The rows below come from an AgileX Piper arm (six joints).
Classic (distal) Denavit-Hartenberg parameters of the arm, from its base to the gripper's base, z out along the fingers. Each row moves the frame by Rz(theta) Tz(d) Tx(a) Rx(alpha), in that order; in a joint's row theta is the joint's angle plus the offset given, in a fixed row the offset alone. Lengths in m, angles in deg.
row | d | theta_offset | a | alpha
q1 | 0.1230 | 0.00 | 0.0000 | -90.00
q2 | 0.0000 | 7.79 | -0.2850 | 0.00
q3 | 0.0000 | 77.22 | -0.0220 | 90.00
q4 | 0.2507 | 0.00 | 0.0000 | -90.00
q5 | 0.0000 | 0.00 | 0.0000 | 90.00
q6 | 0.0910 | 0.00 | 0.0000 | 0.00
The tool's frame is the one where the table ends.
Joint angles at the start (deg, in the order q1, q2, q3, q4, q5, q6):
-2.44 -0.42 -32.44 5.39 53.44 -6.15
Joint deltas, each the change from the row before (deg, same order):
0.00 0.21 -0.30 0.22 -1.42 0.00
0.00 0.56 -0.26 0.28 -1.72 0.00
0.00 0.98 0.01 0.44 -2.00 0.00
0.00 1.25 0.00 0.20 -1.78 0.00
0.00 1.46 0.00 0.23 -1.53 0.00
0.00 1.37 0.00 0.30 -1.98 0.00
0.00 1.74 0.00 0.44 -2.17 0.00
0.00 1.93 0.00 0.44 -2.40 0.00
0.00 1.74 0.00 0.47 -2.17 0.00
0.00 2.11 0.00 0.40 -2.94 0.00
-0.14 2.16 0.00 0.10 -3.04 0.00
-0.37 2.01 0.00 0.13 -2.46 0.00
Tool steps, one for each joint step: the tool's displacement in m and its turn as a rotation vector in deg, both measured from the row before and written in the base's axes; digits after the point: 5 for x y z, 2 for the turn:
0.00047 0.00013 0.00366 0.19 -1.51 0.03
0.00179 0.00010 0.00401 0.27 -1.42 0.04
0.00398 0.00014 0.00320 0.44 -1.02 0.10
0.00482 -0.00019 0.00283 0.26 -0.53 -0.04
0.00551 -0.00017 0.00232 0.29 -0.07 -0.01
0.00538 -0.00017 0.00291 0.36 -0.61 -0.03
0.00679 -0.00015 0.00298 0.50 -0.43 0.00
0.00760 -0.00028 0.00305 0.52 -0.47 -0.06
0.00691 -0.00024 0.00255 0.54 -0.43 -0.05
0.00852 -0.00058 0.00327 0.52 -0.82 -0.22
0.00879 -0.00105 0.00304 0.24 -0.86 -0.53
0.00816 -0.00118 0.00196 0.24 -0.43 -0.68

